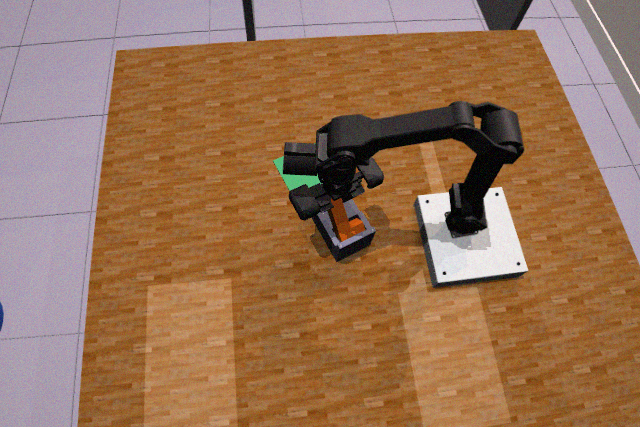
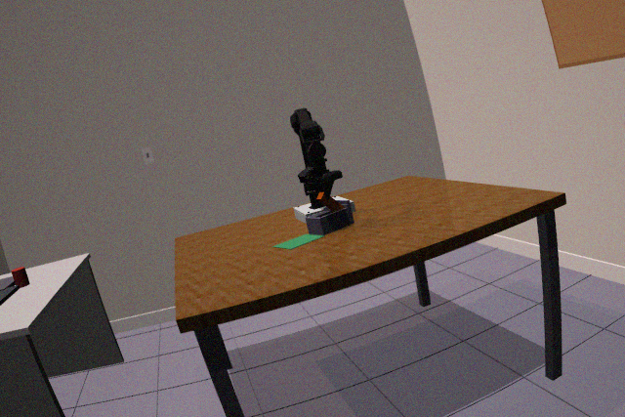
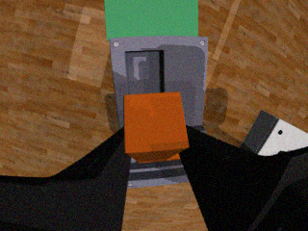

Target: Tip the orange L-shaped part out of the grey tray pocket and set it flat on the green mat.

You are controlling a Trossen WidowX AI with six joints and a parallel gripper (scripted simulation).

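Now: the green mat 14 cm to the right of my gripper tip, 13 cm below it and 3 cm ahead of it. The rest, counted from my gripper tip: orange L-shaped part: 3 cm to the left, 3 cm below, 2 cm behind.
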